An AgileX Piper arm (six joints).
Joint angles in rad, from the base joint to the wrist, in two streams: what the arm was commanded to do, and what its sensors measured. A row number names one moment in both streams.
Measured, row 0:
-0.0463, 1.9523, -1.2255, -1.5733, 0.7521, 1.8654
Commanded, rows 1 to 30:
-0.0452, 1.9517, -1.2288, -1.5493, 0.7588, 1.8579
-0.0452, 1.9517, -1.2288, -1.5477, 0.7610, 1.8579
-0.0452, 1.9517, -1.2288, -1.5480, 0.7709, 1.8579
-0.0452, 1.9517, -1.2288, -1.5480, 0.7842, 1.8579
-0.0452, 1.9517, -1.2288, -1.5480, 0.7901, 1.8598
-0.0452, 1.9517, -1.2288, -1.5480, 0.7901, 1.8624
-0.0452, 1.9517, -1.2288, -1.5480, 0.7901, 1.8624
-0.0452, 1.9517, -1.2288, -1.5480, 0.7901, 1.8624
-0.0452, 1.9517, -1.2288, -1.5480, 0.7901, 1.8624
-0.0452, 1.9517, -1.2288, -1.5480, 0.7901, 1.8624
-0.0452, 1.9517, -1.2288, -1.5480, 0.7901, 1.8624
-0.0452, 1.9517, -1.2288, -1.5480, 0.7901, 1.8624
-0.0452, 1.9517, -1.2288, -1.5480, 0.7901, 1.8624
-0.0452, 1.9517, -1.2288, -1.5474, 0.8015, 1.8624
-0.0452, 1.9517, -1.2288, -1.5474, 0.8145, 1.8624
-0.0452, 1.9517, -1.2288, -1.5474, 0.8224, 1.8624
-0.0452, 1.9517, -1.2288, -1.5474, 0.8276, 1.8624
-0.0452, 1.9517, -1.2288, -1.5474, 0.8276, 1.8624
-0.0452, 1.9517, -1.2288, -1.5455, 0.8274, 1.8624
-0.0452, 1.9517, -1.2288, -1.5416, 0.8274, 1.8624
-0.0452, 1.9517, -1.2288, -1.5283, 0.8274, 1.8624
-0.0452, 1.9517, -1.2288, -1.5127, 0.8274, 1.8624
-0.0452, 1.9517, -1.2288, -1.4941, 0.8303, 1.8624
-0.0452, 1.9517, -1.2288, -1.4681, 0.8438, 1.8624
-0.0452, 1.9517, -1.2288, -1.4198, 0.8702, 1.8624
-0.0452, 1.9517, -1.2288, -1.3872, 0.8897, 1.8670
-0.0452, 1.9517, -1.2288, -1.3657, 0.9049, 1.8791
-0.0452, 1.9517, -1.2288, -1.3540, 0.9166, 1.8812
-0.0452, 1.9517, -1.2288, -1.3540, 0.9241, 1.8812
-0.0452, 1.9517, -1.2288, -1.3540, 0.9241, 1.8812
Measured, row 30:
-0.0463, 1.9523, -1.2255, -1.3953, 0.8781, 1.8700
